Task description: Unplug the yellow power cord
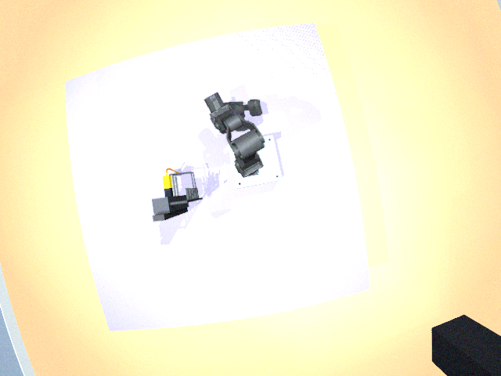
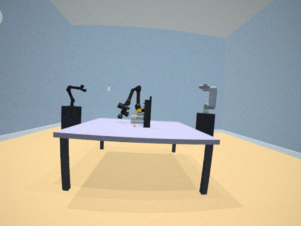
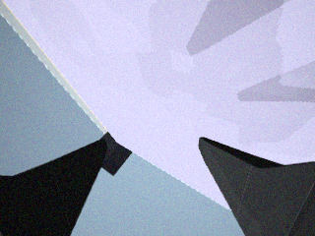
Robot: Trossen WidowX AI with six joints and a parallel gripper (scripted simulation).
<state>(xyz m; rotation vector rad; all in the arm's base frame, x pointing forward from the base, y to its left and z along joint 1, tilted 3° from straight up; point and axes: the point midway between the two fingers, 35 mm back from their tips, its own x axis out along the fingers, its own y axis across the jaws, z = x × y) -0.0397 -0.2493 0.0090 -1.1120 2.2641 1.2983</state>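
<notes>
My gripper tip is now 360 mm short of the yellow plug, 280 mm to the right of it and 120 mm below it. Round my gripper tip: dark upright panel (370 mm ahead, 350 mm to the left, 80 mm above).
</notes>
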